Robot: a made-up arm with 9 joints. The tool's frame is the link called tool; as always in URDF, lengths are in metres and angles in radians. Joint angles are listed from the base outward. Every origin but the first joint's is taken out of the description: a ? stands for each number. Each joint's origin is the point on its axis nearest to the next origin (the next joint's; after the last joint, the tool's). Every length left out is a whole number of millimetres.
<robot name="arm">
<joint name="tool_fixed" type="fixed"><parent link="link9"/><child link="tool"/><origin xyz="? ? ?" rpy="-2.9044 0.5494 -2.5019"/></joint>
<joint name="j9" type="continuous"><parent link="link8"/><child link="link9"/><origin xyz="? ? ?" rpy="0.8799 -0.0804 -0.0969"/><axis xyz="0 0 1"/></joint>
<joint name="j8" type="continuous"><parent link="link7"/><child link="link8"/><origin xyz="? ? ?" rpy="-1.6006 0 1.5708"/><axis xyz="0 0 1"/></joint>
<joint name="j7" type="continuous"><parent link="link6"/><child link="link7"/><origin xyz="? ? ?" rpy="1.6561 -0.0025 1.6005"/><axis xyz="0 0 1"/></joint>
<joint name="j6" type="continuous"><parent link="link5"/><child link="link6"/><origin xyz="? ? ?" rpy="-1.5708 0 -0.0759"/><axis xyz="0 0 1"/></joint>
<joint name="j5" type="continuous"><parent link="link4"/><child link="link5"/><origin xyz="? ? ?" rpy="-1.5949 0.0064 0.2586"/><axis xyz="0 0 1"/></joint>
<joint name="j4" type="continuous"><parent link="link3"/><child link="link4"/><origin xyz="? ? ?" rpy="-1.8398 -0.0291 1.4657"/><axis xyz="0 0 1"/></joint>
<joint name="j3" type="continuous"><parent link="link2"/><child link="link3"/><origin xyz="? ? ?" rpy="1.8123 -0.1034 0.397"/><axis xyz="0 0 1"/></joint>
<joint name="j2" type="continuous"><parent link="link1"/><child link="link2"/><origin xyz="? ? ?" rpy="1.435 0 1.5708"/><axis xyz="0 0 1"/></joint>
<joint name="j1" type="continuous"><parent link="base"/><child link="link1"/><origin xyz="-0.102 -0.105 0.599" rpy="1.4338 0.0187 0.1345"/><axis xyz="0 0 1"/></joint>
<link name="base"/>
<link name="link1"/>
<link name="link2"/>
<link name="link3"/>
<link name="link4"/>
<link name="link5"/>
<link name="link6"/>
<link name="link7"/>
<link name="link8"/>
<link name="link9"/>
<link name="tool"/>
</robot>
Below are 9 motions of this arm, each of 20 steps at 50 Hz.
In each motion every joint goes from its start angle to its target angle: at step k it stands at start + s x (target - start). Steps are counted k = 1, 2, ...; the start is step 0. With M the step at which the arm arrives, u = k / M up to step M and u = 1 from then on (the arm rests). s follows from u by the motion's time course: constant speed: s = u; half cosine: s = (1 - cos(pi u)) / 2; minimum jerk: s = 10 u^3 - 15 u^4 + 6 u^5.
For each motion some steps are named. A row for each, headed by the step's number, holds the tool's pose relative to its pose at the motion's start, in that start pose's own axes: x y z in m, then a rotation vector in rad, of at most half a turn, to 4 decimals.
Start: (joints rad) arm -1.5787 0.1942 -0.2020 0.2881 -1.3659 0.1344 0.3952 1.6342 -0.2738
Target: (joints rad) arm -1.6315 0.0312 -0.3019 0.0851 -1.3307 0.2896 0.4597 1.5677 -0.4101
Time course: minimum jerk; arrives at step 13
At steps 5, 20:
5: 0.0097 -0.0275 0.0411 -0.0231 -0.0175 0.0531
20: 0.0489 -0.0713 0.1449 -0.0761 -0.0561 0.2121

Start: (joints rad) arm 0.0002 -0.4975 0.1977 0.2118 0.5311 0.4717 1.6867 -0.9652 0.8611
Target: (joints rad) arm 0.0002 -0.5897 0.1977 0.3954 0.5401 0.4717 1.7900 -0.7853 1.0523
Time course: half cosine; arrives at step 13
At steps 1, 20:
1: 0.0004 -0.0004 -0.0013 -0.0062 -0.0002 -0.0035
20: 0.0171 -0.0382 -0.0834 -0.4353 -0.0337 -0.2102

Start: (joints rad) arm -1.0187 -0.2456 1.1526 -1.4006 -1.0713 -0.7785 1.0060 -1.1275 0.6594
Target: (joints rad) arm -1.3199 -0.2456 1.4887 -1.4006 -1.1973 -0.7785 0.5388 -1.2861 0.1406
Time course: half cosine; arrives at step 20
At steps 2, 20:
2: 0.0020 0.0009 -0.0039 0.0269 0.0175 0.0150
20: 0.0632 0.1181 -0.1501 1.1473 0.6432 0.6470

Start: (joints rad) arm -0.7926 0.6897 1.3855 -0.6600 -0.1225 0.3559 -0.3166 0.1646 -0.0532
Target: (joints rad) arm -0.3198 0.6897 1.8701 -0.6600 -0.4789 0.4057 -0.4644 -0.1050 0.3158
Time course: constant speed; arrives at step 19
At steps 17, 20:
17: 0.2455 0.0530 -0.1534 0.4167 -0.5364 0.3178
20: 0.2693 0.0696 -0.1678 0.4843 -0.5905 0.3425

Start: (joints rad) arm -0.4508 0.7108 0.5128 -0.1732 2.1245 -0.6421 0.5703 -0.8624 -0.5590
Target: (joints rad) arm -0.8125 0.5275 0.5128 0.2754 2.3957 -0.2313 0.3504 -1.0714 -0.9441
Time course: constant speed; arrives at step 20
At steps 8, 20:
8: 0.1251 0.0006 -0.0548 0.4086 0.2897 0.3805
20: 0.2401 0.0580 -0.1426 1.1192 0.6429 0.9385

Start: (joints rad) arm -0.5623 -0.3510 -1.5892 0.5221 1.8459 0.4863 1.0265 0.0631 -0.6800
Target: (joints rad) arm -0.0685 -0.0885 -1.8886 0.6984 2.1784 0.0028 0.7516 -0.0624 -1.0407
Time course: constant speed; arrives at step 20
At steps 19, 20:
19: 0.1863 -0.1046 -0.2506 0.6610 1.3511 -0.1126
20: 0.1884 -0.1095 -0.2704 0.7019 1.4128 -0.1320

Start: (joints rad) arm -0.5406 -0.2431 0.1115 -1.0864 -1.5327 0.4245 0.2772 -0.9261 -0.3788
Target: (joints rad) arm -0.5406 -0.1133 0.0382 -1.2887 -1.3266 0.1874 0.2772 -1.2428 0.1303
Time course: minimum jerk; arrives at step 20
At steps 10, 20:
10: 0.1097 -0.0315 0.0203 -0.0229 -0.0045 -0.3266
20: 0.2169 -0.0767 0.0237 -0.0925 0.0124 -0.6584

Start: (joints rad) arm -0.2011 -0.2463 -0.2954 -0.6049 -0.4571 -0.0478 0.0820 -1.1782 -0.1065
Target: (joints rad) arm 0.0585 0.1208 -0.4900 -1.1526 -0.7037 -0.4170 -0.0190 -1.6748 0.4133
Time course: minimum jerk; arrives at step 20
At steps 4, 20:
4: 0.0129 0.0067 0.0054 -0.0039 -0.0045 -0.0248
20: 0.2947 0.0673 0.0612 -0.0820 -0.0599 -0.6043

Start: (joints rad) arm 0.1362 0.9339 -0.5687 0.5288 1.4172 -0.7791 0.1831 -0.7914 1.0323
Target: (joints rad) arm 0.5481 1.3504 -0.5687 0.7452 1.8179 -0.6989 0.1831 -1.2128 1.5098
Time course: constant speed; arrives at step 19
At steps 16, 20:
16: 0.0225 -0.0463 0.1179 -0.0446 0.1469 -0.6211
20: 0.0391 -0.0548 0.1334 -0.0548 0.1950 -0.7142

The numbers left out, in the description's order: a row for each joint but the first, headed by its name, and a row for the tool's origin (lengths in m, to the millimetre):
tool: -0.035 0.007 0
j9: -0.226 -0.073 0
j8: 0.105 0.259 0
j7: 0.04 0.157 0
j6: 0.161 0.336 0
j5: -0.002 0.169 0
j4: -0.146 0.04 0
j3: 0.028 0.028 0
j2: 0.012 0.154 0

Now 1 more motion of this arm.
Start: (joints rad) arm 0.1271 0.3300 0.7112 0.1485 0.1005 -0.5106 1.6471 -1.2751 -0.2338
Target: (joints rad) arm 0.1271 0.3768 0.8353 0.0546 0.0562 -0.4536 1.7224 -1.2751 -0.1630
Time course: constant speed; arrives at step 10
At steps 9, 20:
9: -0.0406 -0.0248 0.0042 0.0873 -0.1961 -0.0791
20: -0.0453 -0.0275 0.0041 0.0971 -0.2179 -0.0889

